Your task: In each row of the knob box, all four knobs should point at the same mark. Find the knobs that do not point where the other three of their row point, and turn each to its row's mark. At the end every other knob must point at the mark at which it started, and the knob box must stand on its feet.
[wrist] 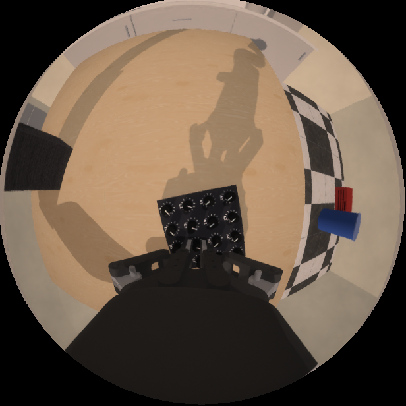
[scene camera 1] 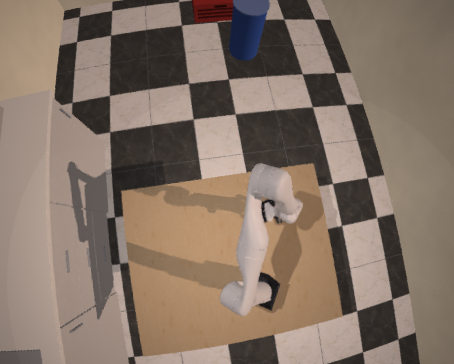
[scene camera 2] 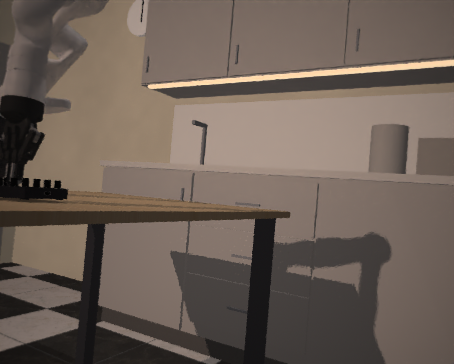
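Where they show: gripper, between the fingertips: (scene camera 2: 13, 183); arm's base, origin of its link: (scene camera 1: 261, 291) (scene camera 2: 0, 118).
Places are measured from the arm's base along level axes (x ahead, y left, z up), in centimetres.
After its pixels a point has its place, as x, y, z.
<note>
The black knob box (wrist: 202, 213) (scene camera 2: 48, 193) {41.0, -17.5, -17.7} stands flat and upright on the table, knobs up. In the wrist view my gripper (wrist: 196, 246) (scene camera 2: 15, 174) {34.3, -20.0, -16.4} is shut on a knob in the third line from the box's far edge, second from the left. That knob's pointer is too small and covered to read surely. Of the knobs in the two far lines, those at the left point lower right, the second ones right and slightly down, and the two at the right lower left. The fingers partly cover the near knobs. In scene camera 1 the arm hides most of the box.
The wooden table (scene camera 1: 185, 290) {5.3, 36.1, -19.4} (scene camera 2: 200, 205) {43.4, 36.8, -19.4} (wrist: 130, 115) carries the arm's dark base plate (scene camera 1: 272, 292) {-0.9, -4.2, 2.5} (wrist: 37, 160). Beyond the table, a blue cylinder (scene camera 1: 247, 32) (wrist: 339, 223) and a red box (scene camera 1: 212, 11) (wrist: 343, 199) stand away from the arm. Grey kitchen cabinets (scene camera 2: 140, 240) line one side.
</note>
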